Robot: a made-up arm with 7 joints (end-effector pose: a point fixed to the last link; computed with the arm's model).
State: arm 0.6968 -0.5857 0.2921 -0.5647 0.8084 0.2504 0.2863
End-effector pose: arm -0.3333 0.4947 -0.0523 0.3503 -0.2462 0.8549
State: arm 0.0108 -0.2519 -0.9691 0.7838 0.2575 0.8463 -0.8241
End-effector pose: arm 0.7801 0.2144 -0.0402 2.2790 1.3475 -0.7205
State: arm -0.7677 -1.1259 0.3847 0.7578 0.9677 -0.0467 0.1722
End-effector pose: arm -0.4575 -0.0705 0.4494 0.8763 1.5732 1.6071
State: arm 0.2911 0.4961 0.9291 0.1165 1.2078 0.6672 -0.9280
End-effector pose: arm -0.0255 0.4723 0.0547 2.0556 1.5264 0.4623
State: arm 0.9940 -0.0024 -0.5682 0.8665 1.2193 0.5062 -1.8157
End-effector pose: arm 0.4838 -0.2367 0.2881 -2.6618 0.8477 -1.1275
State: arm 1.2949 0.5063 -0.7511 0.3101 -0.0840 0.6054 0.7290
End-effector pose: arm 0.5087 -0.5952 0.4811 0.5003 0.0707 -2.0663
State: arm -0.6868 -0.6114 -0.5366 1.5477 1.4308 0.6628 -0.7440
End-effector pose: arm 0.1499 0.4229 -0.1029 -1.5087 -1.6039 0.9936
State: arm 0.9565 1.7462 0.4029 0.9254 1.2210 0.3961 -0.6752
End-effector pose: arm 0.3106 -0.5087 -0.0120 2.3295 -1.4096 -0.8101
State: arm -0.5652 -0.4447 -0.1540 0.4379 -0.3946 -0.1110 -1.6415
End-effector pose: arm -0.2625 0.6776 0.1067 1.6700 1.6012 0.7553
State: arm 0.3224 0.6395 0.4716 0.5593 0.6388 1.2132 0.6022
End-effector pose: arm 0.3964 0.4867 -0.1225 0.4884 1.7256 -0.1522
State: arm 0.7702 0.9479 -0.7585 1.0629 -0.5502 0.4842 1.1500
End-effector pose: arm 0.6422 -0.6332 -0.1652 0.2032 1.6821 -1.5469
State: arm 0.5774 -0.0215 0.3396 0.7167 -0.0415 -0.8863 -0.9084
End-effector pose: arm 0.2835 0.5834 -0.4441 0.5312 0.1176 0.3951
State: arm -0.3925 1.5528 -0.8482 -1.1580 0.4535 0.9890 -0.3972
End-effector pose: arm 0.5730 -0.3605 -0.2859 0.1171 0.1475 -1.2900
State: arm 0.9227 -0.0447 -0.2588 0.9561 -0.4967 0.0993 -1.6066
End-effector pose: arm 0.7104 0.2065 -0.3462 1.5629 0.3572 -0.5255
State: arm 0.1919 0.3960 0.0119 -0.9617 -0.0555 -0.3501 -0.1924
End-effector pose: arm 0.4990 0.5608 -0.0022 -0.1055 -1.0036 -0.1142
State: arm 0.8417 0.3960 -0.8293 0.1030 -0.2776 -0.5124 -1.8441
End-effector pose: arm 0.6618 -0.5891 0.2560 0.7913 -0.9949 -0.1444
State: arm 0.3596 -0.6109 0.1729 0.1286 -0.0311 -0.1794 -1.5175
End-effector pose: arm -0.1440 0.6745 -0.1595 1.2190 0.7420 1.1818
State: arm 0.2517 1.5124 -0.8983 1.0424 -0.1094 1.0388 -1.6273
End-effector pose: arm 0.1847 -0.8484 -0.2127 -2.0060 1.2973 0.9007
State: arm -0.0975 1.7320 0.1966 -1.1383 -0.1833 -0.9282 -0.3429
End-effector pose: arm 0.7245 -0.0274 -0.3932 -1.1358 -0.7224 -0.1732
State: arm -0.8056 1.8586 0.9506 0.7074 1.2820 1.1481 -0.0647
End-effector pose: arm 0.1133 0.3199 -0.2689 -1.8486 -2.1120 1.0890
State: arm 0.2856 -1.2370 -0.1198 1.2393 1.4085 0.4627 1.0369
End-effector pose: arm -0.0211 0.4586 0.0167 0.1095 1.4772 0.5374
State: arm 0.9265 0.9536 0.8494 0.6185 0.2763 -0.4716 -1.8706
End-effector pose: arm 0.6536 0.2469 -0.4016 1.6712 -0.1937 0.1833
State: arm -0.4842 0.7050 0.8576 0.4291 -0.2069 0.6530 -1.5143
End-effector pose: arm -0.4890 0.6445 -0.0023 1.2474 2.2163 -0.5197
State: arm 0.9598 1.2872 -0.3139 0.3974 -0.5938 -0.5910 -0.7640
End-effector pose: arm 0.4500 -0.8096 -0.1214 0.1719 -0.4281 -1.7297
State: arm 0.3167 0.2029 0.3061 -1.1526 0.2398 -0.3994 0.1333
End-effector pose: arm 0.0243 0.7237 0.0408 0.1937 -1.3686 0.1965
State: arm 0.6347 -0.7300 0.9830 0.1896 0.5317 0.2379 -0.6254
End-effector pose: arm -0.6340 0.2127 -0.3447 0.2777 1.2471 1.1038
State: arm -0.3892 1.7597 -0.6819 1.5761 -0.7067 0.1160 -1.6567
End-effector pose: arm 0.2035 -0.2991 -0.7217 -1.9470 0.0849 2.2993
